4 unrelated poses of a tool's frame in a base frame.
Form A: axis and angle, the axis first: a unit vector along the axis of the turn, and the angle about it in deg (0 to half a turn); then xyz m.
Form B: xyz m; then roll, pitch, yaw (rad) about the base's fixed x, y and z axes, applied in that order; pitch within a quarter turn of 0, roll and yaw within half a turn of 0. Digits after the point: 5 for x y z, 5 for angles.
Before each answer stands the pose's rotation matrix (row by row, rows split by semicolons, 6 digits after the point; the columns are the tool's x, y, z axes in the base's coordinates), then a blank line. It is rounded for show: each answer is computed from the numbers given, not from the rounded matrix.
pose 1, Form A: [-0.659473 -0.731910 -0.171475 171.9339 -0.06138 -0.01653 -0.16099]
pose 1, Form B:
-0.124601 0.984635 0.122349; 0.936513 0.075977 0.342301; 0.327746 0.157233 -0.931590

[-0.06138 -0.01653 -0.16099 2.97439 -0.33392 1.70307]
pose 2, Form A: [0.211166 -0.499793 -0.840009 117.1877 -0.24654 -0.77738 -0.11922]
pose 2, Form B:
-0.391942 0.593439 -0.703002; -0.900961 -0.092981 0.423819; 0.186145 0.799490 0.571109

[-0.24654 -0.77738 -0.11922 0.95051 -0.18724 -1.98113]
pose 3, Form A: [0.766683 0.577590 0.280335 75.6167 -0.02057 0.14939 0.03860]
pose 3, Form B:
0.690195 0.061278 0.721024; 0.604374 0.499146 -0.620955; -0.397947 0.864348 0.307473

[-0.02057 0.14939 0.03860 1.22903 0.40928 0.71920]
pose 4, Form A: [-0.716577 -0.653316 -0.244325 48.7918 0.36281 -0.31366 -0.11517]
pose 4, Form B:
0.833999 0.343546 -0.431766; -0.024076 0.804430 0.593559; 0.551240 -0.484633 0.679165

[0.36281 -0.31366 -0.11517 -0.61978 -0.58385 -0.02886]
